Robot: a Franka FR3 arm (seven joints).
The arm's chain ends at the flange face. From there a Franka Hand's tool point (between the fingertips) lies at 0.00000 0.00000 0.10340 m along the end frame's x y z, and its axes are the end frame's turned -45 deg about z.
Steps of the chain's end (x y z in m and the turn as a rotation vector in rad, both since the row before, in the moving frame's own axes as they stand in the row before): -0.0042, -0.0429, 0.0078, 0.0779, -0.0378, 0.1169; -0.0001, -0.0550, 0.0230, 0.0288, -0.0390, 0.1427; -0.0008, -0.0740, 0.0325, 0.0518, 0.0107, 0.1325; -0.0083, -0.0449, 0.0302, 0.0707, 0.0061, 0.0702; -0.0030, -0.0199, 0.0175, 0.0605, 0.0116, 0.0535
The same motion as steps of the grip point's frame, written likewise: 0.0308, -0.0416, 0.0074, 0.0818, 0.0284, 0.1169; 0.0384, -0.0440, 0.0229, 0.0479, -0.0072, 0.1427; 0.0565, -0.0556, 0.0324, 0.0291, 0.0442, 0.1325; 0.0317, -0.0421, 0.0299, 0.0457, 0.0543, 0.0702; 0.0173, -0.0196, 0.0173, 0.0346, 0.0510, 0.0535
